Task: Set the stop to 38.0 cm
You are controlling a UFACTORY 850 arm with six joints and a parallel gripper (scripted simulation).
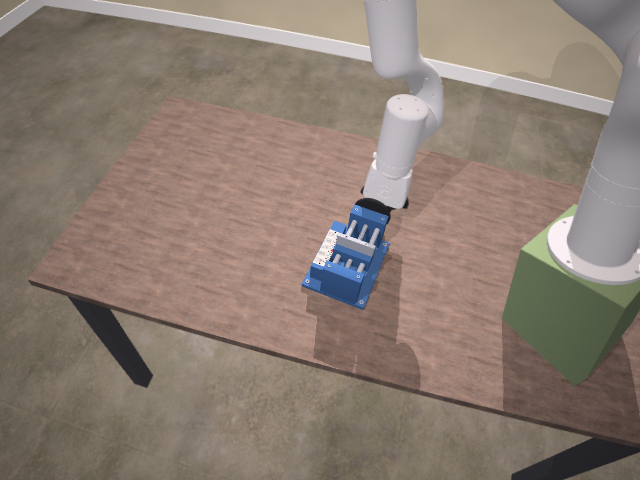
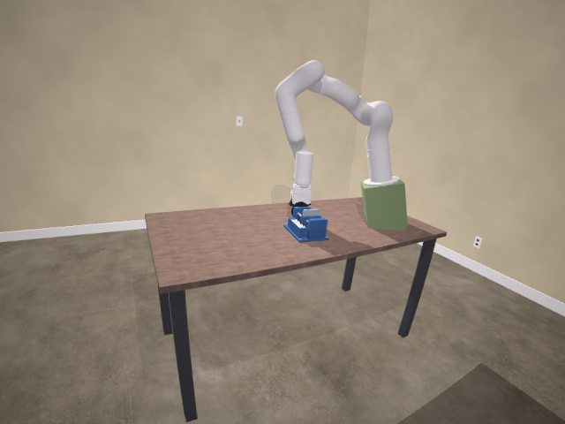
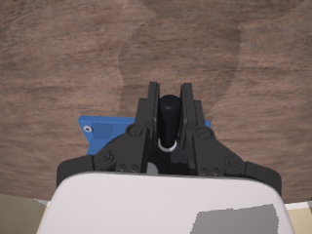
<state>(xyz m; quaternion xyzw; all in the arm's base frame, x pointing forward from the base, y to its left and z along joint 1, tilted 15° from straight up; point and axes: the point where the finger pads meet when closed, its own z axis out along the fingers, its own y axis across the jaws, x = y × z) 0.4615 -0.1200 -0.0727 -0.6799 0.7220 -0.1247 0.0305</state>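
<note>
Right now my hand is 10 mm short of the black handwheel, 20 mm to the right of it and 10 mm below it. The rest, counted from my hand: grey stop block: 40 mm ahead, 170 mm to the left, 40 mm above.
</note>
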